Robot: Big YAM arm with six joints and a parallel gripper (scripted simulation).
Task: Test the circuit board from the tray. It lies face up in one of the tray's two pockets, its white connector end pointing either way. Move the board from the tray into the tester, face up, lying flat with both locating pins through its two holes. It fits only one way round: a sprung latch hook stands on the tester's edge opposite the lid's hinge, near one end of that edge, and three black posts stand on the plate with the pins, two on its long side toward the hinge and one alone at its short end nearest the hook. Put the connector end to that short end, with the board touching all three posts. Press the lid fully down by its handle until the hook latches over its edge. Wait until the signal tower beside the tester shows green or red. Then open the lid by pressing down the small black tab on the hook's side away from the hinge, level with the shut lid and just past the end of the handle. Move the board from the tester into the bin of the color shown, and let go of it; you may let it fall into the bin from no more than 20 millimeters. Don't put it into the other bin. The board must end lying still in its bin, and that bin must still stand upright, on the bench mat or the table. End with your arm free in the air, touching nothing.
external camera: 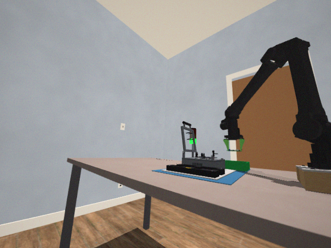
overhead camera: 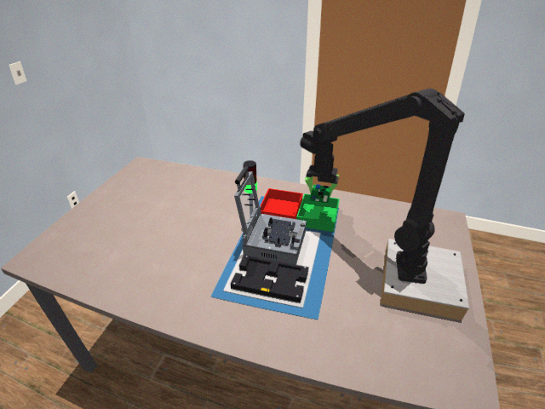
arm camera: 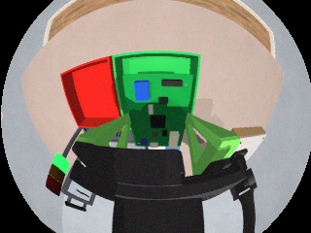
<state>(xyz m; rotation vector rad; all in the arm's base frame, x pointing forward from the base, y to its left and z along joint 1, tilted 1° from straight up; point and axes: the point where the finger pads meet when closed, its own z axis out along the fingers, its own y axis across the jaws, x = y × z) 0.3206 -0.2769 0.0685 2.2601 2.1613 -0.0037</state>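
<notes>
My hand is right at the green circuit board. Also, from my hand: red bin 15 cm ahead, 10 cm below, 1 cm to the right; tester plate 20 cm to the left, 12 cm ahead, 5 cm below; green bin 10 cm below.
</notes>
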